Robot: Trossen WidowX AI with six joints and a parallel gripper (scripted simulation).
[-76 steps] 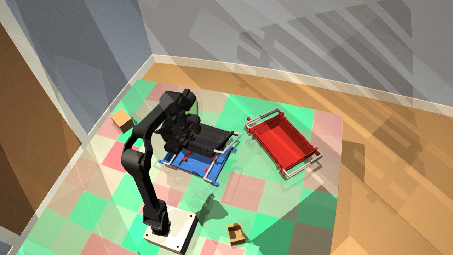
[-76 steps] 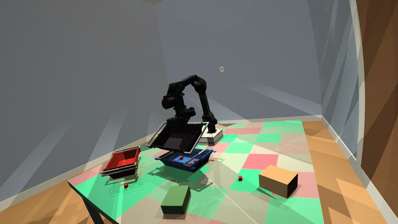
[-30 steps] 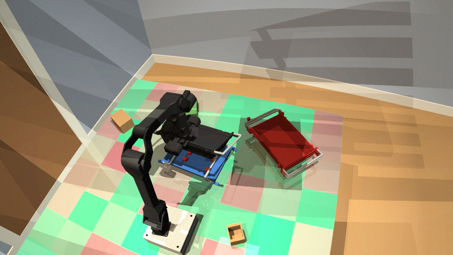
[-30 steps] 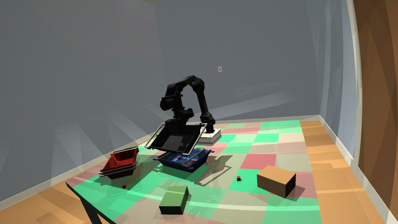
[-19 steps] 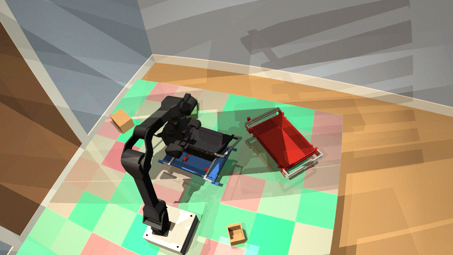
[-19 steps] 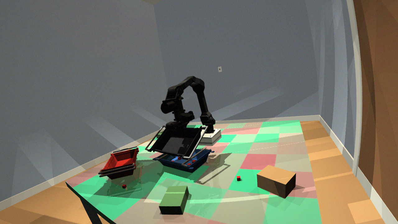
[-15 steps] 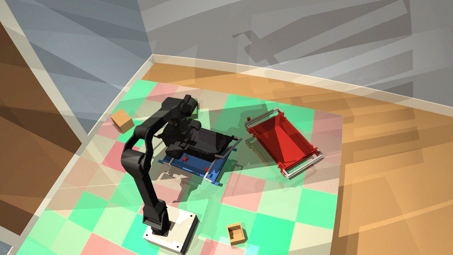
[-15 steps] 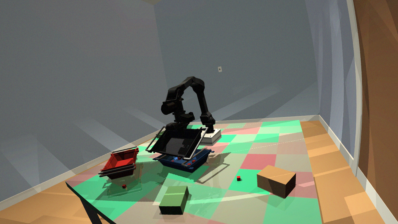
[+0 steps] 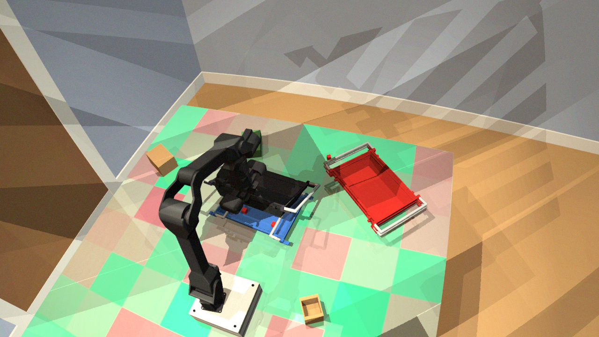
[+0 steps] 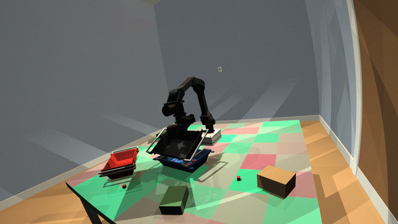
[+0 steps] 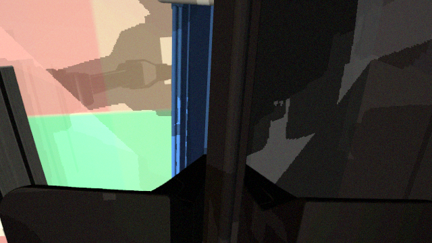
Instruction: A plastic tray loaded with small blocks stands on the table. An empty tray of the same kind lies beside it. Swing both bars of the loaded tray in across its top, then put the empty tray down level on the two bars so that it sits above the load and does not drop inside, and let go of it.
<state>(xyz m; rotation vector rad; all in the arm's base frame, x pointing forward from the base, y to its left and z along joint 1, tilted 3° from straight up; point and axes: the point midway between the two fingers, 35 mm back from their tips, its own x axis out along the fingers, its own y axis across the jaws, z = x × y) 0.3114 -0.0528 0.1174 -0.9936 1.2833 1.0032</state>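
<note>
Right now the black tray is 80 mm ahead of my gripper tip and 20 mm to the right of it. The rest, counted from my gripper tip: small brown box 280 mm behind, 230 mm to the right, 120 mm below.
</note>
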